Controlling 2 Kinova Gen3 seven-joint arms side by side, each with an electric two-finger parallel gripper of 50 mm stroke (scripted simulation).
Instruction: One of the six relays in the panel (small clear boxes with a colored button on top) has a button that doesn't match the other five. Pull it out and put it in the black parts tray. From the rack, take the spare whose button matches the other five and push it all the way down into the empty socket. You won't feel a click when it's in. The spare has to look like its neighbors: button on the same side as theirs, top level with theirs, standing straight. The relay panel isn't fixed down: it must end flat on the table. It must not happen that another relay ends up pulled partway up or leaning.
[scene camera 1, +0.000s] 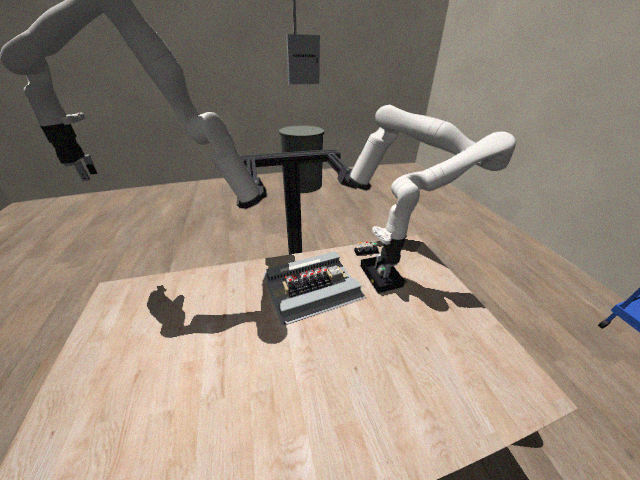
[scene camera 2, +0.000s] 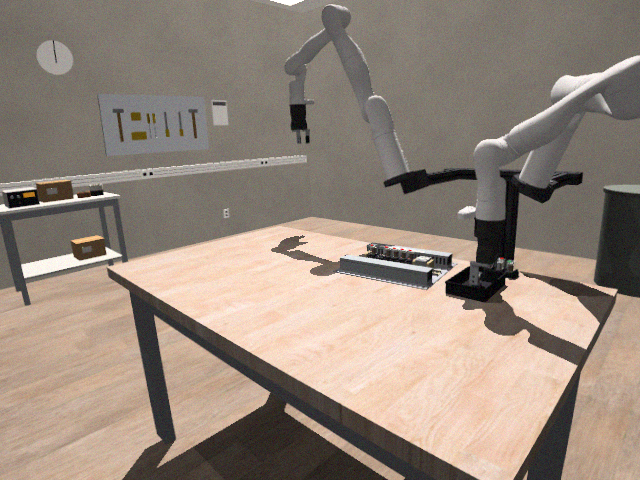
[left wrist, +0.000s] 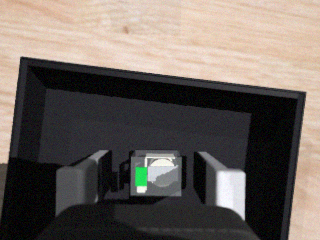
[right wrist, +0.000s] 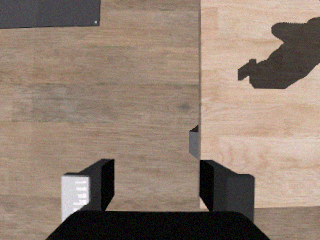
In view: the left gripper (scene camera 2: 476, 281), the right gripper (scene camera 1: 90, 177) and a relay panel (scene camera 1: 313, 298).
The relay panel also shows in scene camera 2 (scene camera 2: 429, 266). The left gripper also shows in the left wrist view (left wrist: 152, 168). The right gripper is seen too in the right wrist view (right wrist: 157, 177). The left wrist view misses the relay panel: it is out of frame. The right wrist view misses the relay panel: it is out of frame.
